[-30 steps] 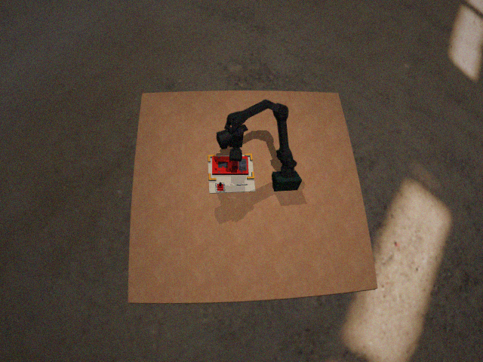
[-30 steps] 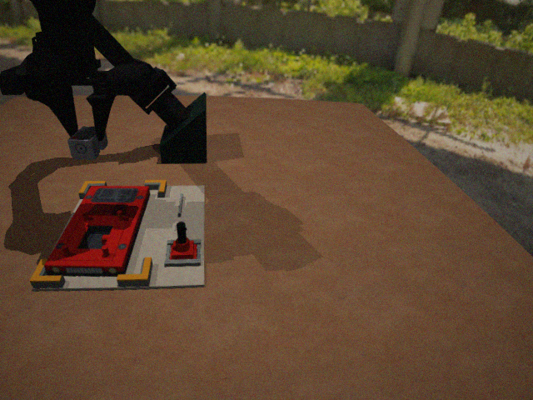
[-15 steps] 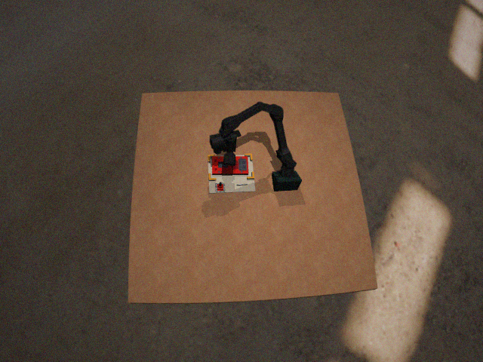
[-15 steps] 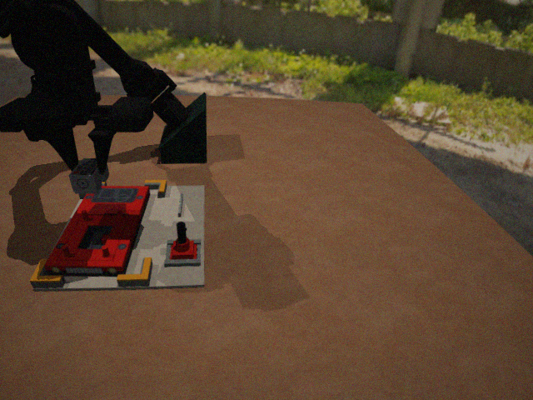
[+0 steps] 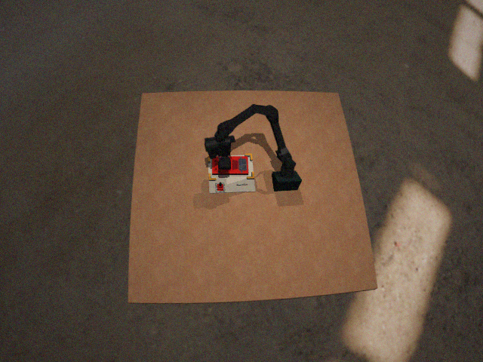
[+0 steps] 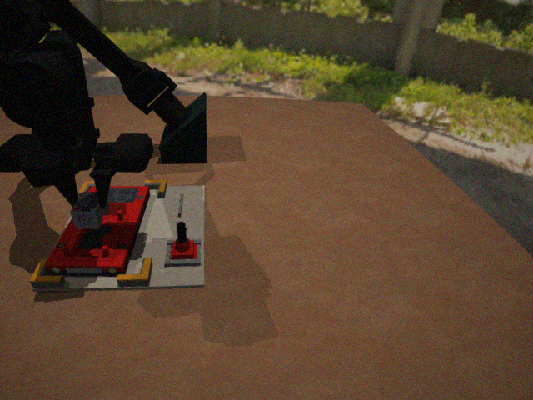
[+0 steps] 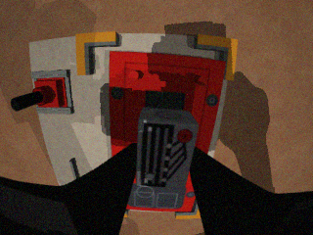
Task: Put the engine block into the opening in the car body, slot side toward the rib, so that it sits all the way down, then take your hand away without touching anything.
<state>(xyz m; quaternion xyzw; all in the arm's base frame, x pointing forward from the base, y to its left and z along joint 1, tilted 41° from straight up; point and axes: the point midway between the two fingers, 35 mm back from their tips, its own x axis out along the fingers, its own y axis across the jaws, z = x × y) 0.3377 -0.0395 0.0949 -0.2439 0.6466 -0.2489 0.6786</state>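
My gripper tip is 30 mm past the grey plate, 30 mm to the right of it and 60 mm above it. From my gripper tip the other things lie so: grey engine block: 10 mm below.
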